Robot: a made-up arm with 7 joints.
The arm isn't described. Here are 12 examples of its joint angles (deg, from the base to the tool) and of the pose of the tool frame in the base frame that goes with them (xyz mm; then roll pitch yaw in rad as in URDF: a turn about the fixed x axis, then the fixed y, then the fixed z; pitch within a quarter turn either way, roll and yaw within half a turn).
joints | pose
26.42 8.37 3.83 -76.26 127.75 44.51 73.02 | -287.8 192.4 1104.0 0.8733 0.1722 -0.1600
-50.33 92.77 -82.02 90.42 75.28 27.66 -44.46 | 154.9 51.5 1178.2 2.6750 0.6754 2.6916
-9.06 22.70 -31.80 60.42 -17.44 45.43 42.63 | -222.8 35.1 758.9 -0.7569 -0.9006 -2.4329
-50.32 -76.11 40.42 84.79 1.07 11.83 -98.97 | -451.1 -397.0 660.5 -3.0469 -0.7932 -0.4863
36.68 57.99 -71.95 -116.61 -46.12 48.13 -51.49 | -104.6 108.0 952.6 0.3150 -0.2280 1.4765
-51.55 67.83 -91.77 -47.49 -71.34 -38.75 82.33 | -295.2 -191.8 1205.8 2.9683 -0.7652 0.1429
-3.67 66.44 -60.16 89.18 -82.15 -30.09 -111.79 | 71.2 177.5 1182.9 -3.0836 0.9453 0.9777
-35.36 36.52 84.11 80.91 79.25 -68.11 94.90 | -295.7 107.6 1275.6 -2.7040 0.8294 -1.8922
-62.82 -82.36 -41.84 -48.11 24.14 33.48 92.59 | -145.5 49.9 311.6 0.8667 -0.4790 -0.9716
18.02 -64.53 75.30 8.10 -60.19 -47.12 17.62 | -168.9 -204.5 1037.6 2.7520 -0.2584 -0.7348
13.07 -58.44 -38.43 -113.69 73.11 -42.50 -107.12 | 225.8 -359.1 737.2 0.0008 0.7730 -2.2505
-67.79 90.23 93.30 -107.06 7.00 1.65 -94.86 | 229.1 52.7 1132.8 2.8375 0.7704 1.4898
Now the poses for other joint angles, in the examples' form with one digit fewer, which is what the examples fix.
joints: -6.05 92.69 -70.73 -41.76 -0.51 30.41 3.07
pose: -64 10 922 -1.939 -0.532 0.506
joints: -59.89 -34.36 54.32 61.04 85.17 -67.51 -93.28
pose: -213 -84 885 1.373 -0.116 -1.682
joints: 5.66 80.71 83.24 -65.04 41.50 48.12 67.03
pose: 31 -61 658 1.477 -1.065 2.629
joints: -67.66 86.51 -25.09 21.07 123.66 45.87 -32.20
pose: 226 15 1205 2.761 0.402 -3.082
